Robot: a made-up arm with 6 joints. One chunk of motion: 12 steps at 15 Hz.
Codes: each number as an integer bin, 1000 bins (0 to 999) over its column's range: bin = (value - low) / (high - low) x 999, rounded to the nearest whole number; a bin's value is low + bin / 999 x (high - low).
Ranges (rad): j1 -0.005..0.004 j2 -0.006..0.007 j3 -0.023..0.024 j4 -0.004..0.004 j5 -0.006..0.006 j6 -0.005..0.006
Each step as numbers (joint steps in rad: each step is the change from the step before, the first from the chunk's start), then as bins.
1 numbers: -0.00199 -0.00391 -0.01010 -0.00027 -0.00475 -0.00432
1 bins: 334 161 274 466 104 62
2 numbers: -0.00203 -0.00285 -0.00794 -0.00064 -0.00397 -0.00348
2 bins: 330 242 320 420 169 138
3 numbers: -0.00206 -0.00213 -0.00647 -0.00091 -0.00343 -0.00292
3 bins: 326 297 351 386 214 189
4 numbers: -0.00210 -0.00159 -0.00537 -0.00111 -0.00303 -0.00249
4 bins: 322 339 375 361 247 228
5 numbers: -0.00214 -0.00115 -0.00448 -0.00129 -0.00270 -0.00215
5 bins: 317 373 394 338 275 259
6 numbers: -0.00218 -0.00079 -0.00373 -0.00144 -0.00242 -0.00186
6 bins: 313 400 410 320 298 285
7 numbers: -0.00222 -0.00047 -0.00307 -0.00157 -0.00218 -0.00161
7 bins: 309 425 424 303 318 308
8 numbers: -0.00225 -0.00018 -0.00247 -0.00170 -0.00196 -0.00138
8 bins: 305 447 436 287 336 329
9 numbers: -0.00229 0.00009 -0.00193 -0.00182 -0.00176 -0.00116
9 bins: 301 468 448 272 353 349
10 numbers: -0.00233 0.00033 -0.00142 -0.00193 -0.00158 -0.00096
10 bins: 296 486 459 258 368 367
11 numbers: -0.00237 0.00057 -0.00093 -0.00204 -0.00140 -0.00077
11 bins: 292 505 469 245 383 384
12 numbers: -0.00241 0.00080 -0.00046 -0.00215 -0.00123 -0.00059
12 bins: 287 523 479 231 397 401
